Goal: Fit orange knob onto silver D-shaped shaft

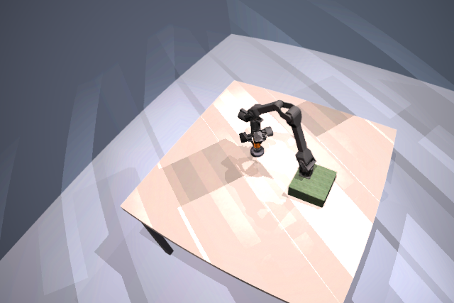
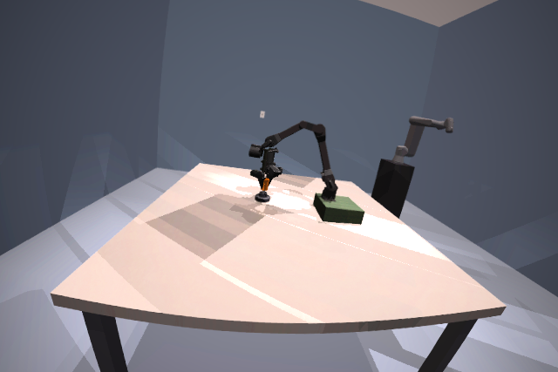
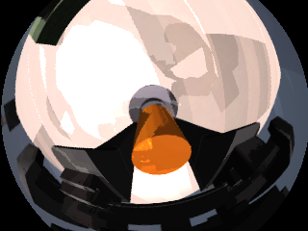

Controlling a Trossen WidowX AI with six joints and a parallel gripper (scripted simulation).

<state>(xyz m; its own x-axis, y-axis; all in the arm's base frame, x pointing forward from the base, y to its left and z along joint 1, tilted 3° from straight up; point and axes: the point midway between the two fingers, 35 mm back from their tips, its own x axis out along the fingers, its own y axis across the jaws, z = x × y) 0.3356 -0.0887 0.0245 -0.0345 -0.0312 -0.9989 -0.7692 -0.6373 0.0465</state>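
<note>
The orange knob lies 3 cm above my gripper tip. Also, from my gripper tip: round pedestal 4 cm below.
</note>
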